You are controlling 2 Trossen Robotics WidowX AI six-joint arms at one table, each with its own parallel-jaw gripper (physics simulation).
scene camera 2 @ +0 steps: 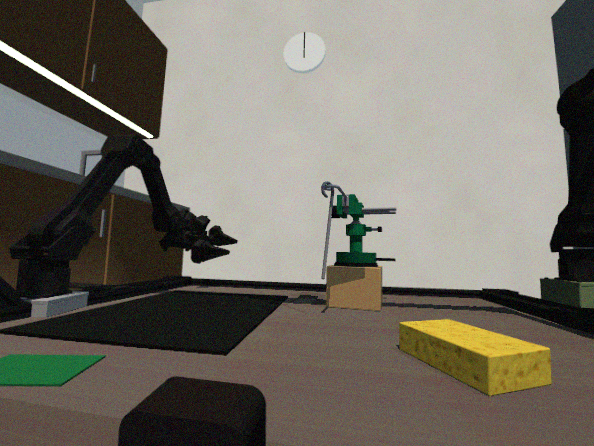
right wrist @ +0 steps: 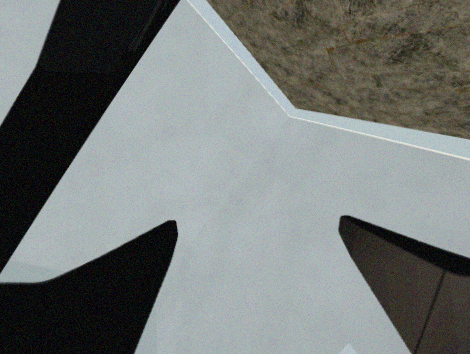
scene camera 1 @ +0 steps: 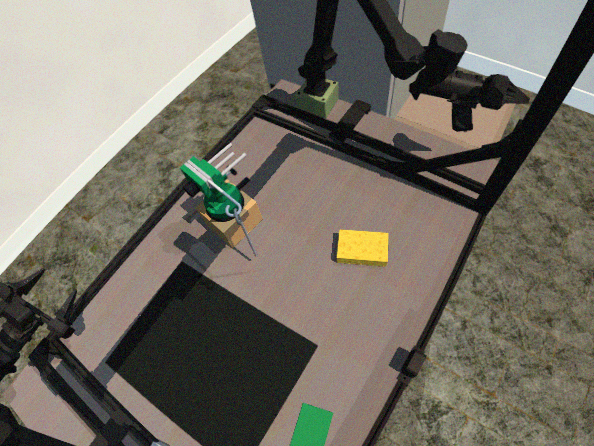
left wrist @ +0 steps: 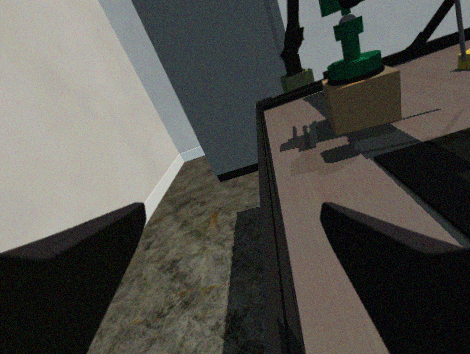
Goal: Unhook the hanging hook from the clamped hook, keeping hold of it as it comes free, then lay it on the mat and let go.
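Frame: origin at the left arm's base, x ahead, y left, z up, level; centimetres.
Seen in the pictures: left gripper, fingertip midpoint: [scene camera 2: 233, 246] [scene camera 1: 60, 279] [left wrist: 234, 211]; right gripper, fingertip midpoint: [right wrist: 257, 225] [scene camera 1: 518, 100]; left arm's base, origin of the base link: [scene camera 2: 41, 294]; right arm's base, origin of the base link: [scene camera 2: 581, 280] [scene camera 1: 316, 88] [left wrist: 294, 73].
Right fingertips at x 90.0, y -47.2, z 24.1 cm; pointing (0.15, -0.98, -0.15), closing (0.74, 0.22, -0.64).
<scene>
Pixels of each thing's middle, then the offset from my right fingertips to it. "spot": a spot on its surface instead. Level surfaces: height alone.
- hanging hook, body centre: [scene camera 2: 323, 228] [scene camera 1: 247, 238] dx -41.5, dy +46.1, dz -11.1 cm
- clamped hook, surface spot: [scene camera 1: 223, 192] [scene camera 2: 342, 191] spot: dx -37.0, dy +51.1, dz -2.9 cm
- green vise, body centre: [left wrist: 346, 29] [scene camera 1: 219, 182] [scene camera 2: 362, 230] dx -30.8, dy +57.7, dz -10.3 cm
- black mat, its level: dz -26.2 cm
- wooden block, body centre: [left wrist: 357, 98] [scene camera 2: 355, 285] [scene camera 1: 229, 213] dx -32.0, dy +58.2, dz -22.4 cm
- yellow sponge, body centre: [scene camera 2: 464, 349] [scene camera 1: 362, 247] dx -30.2, dy +24.4, dz -25.1 cm
- green sheet, body centre: [scene camera 2: 32, 368] [scene camera 1: 311, 430] dx -71.2, dy +23.1, dz -26.6 cm
The hanging hook [scene camera 1: 246, 234] [scene camera 2: 327, 235] [left wrist: 460, 25], a thin grey rod, hangs steeply from the curled end of the clamped hook [scene camera 1: 223, 192] [scene camera 2: 341, 190]. The clamped hook is held in the green vise [scene camera 1: 225, 199] [scene camera 2: 356, 243] [left wrist: 352, 47]. The black mat [scene camera 1: 215, 365] [scene camera 2: 165, 320] [left wrist: 430, 170] lies flat on the table. My left gripper [scene camera 1: 58, 282] [scene camera 2: 232, 247] [left wrist: 234, 211] is open and empty, well to the left of the hooks and apart from them. My right gripper [scene camera 1: 495, 114] [right wrist: 257, 225] is open and empty, far from the hooks at the upper right.
The vise stands on a wooden block [scene camera 1: 254, 218] [scene camera 2: 355, 290] [left wrist: 367, 102] near the table's edge. A yellow sponge [scene camera 1: 362, 246] [scene camera 2: 475, 350] [left wrist: 464, 62] and a green sheet [scene camera 1: 314, 425] [scene camera 2: 50, 370] lie on the table. A black frame rail [scene camera 1: 445, 290] runs along the table edge.
</scene>
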